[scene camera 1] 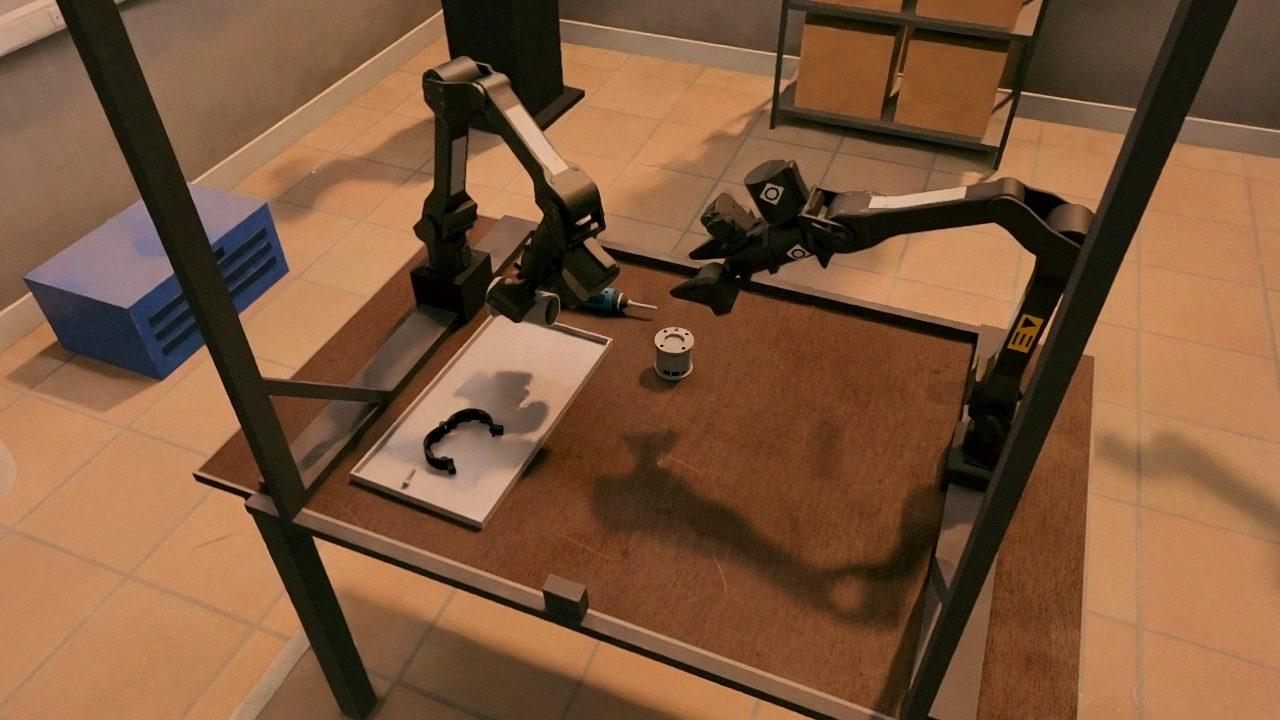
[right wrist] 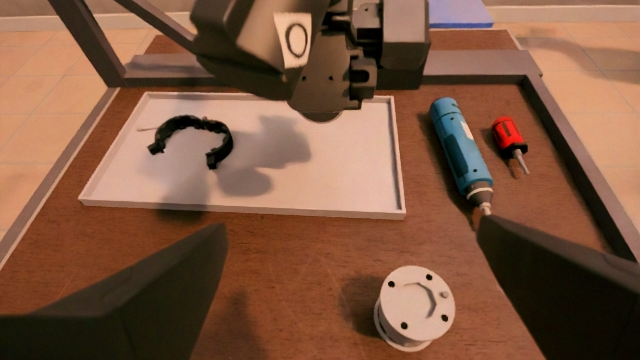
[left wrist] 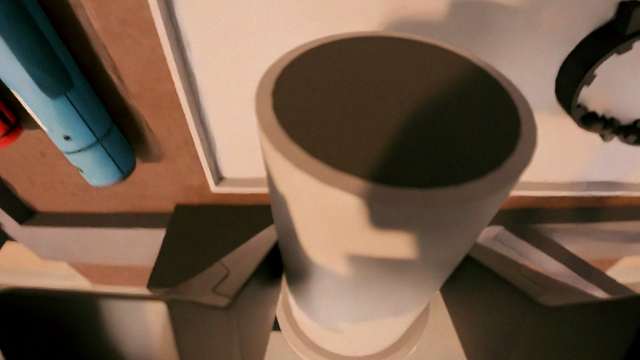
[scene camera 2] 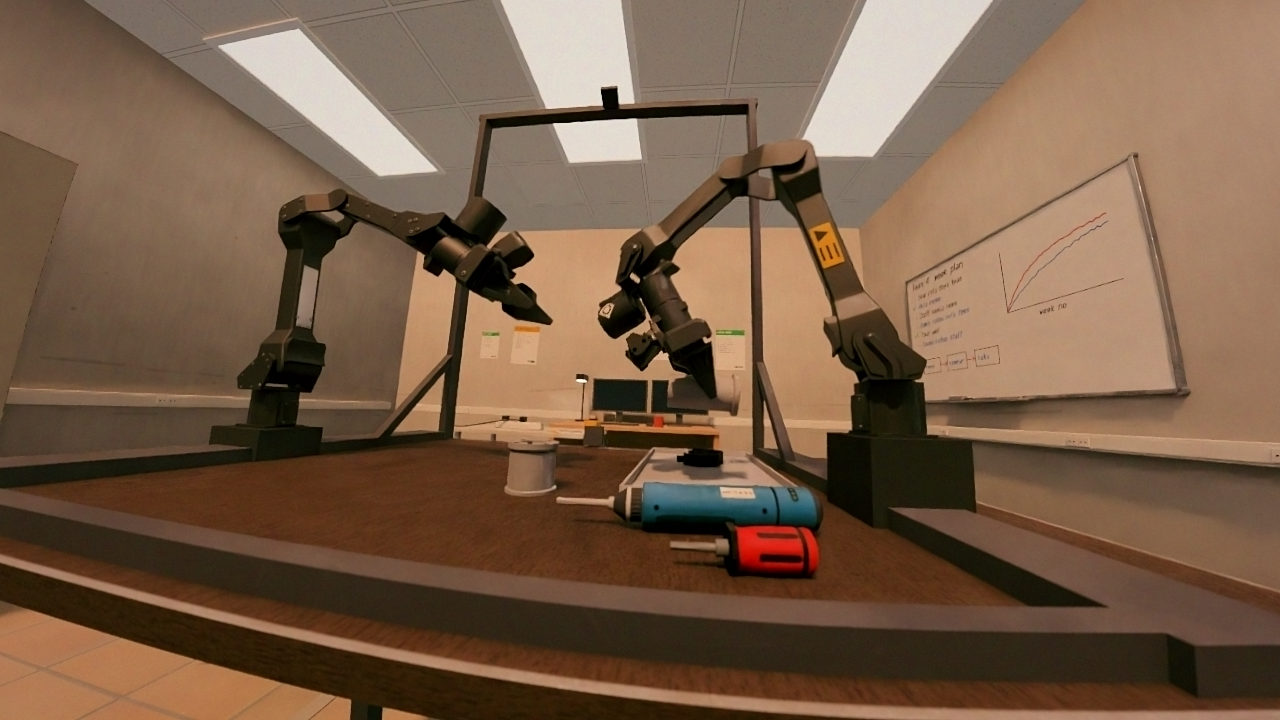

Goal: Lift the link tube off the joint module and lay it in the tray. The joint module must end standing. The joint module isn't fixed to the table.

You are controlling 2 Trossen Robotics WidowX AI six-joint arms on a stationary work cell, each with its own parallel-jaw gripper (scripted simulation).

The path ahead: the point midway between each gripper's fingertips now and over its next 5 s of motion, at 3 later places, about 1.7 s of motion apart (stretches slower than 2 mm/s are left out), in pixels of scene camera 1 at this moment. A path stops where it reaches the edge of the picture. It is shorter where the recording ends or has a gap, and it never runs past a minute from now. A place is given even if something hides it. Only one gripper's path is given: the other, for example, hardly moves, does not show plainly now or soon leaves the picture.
My left gripper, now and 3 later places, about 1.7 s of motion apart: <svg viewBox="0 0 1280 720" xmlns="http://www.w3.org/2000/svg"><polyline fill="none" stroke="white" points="515,305 515,343 517,350 512,308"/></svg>
